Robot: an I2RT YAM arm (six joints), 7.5 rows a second.
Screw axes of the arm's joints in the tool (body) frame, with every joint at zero. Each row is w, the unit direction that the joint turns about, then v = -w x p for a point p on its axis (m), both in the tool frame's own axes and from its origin. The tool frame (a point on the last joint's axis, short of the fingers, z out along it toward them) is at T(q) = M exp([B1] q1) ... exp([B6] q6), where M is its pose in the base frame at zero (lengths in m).
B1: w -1 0 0 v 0.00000 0.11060 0.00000
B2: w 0 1 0 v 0.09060 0.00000 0.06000
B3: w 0 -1 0 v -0.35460 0.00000 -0.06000
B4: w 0 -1 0 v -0.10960 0.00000 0.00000
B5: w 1 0 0 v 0.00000 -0.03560 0.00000
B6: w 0 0 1 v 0.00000 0.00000 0.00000
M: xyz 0.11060 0.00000 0.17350 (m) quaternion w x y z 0.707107 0 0.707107 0
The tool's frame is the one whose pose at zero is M.
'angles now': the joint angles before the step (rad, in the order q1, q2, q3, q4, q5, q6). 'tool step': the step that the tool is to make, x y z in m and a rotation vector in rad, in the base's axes. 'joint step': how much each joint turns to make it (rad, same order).
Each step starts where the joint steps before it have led.
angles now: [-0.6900, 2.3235, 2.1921, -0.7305, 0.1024, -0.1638]
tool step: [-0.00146, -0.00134, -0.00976, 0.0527, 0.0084, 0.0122]
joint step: [-0.0064, 0.0141, -0.0029, -0.0238, -0.0390, 0.0080]
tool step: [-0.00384, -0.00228, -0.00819, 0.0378, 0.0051, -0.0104]
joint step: [-0.0094, 0.0032, -0.0191, -0.0068, -0.0197, 0.0163]
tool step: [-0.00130, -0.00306, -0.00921, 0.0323, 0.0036, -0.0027]
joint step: [-0.0075, 0.0151, -0.0041, -0.0049, -0.0208, 0.0091]
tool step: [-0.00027, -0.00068, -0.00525, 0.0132, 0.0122, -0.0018]
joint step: [-0.0014, 0.0094, 0.0000, -0.0085, -0.0014, 0.0014]
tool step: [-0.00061, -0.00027, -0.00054, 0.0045, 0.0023, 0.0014]
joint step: [-0.0014, 0.0007, 0.0003, -0.0042, -0.0031, -0.0012]
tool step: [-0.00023, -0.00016, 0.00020, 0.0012, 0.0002, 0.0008]
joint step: [-0.0006, 0.0001, 0.0013, -0.0021, -0.0014, -0.0007]
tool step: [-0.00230, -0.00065, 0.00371, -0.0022, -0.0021, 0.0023]
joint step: [-0.0041, -0.0080, -0.0001, -0.0049, -0.0033, -0.0054]
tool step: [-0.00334, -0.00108, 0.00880, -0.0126, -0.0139, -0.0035]
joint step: [-0.0059, -0.0171, 0.0006, 0.0011, -0.0012, -0.0021]
